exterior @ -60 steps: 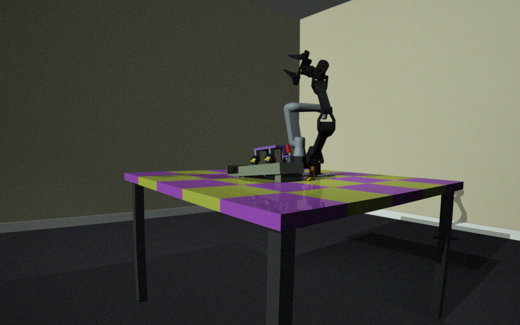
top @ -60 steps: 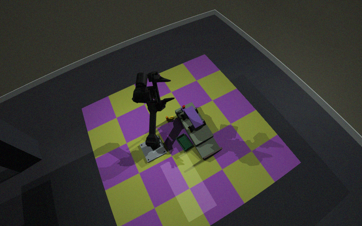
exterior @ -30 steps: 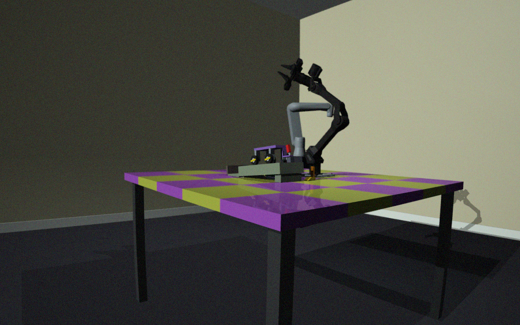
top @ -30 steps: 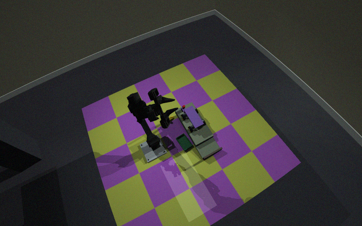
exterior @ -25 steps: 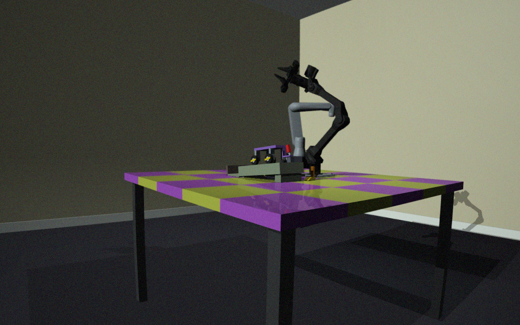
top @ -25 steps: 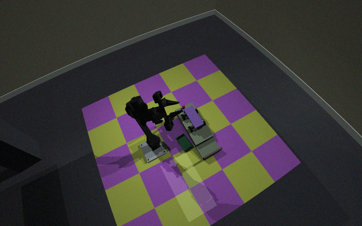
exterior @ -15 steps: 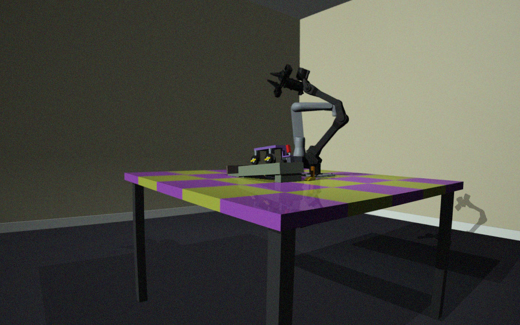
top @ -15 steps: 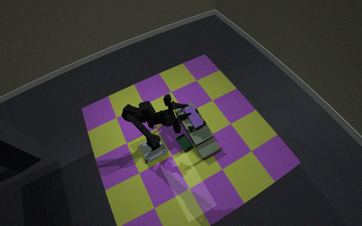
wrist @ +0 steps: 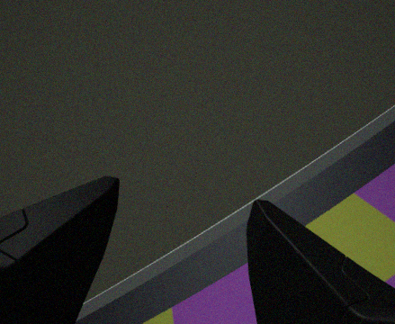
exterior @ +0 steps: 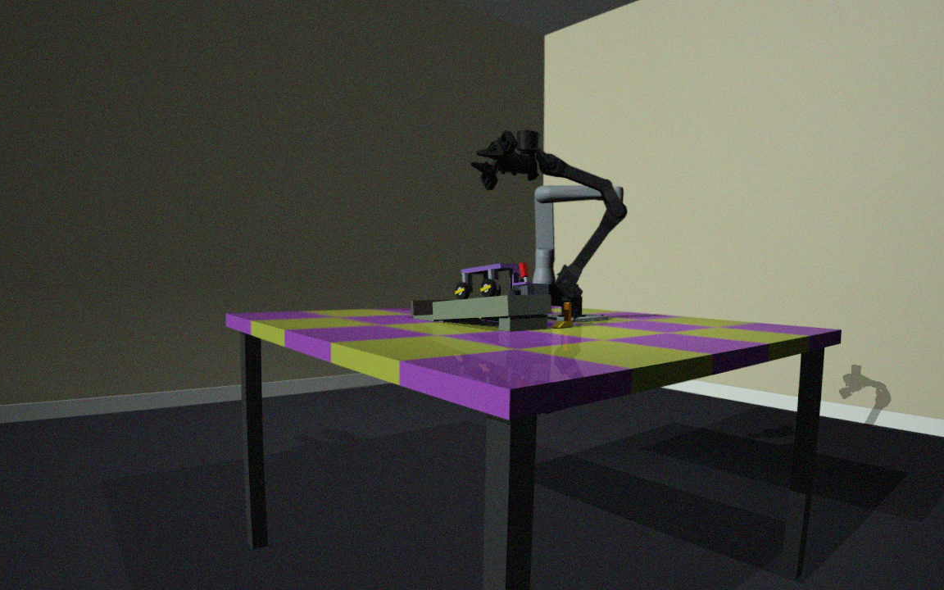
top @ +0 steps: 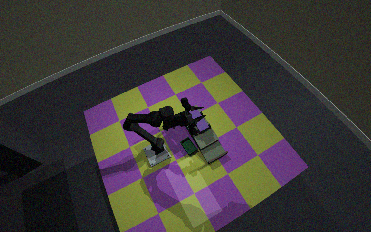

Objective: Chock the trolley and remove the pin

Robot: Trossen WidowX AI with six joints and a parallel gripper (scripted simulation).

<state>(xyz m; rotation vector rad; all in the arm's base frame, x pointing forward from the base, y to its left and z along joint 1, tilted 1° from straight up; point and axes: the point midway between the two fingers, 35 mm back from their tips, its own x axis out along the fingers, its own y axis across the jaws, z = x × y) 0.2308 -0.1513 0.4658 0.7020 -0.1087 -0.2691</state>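
My gripper tip is 450 mm above the yellow chock, 290 mm to the right of it and 60 mm past it. Round my gripper tip: red-headed stop pin: 340 mm below, 240 mm to the left, 50 mm ahead; raised lip: 440 mm below, 140 mm to the right, 20 mm ahead; purple trolley: 360 mm below, 130 mm to the left, 60 mm ahead.
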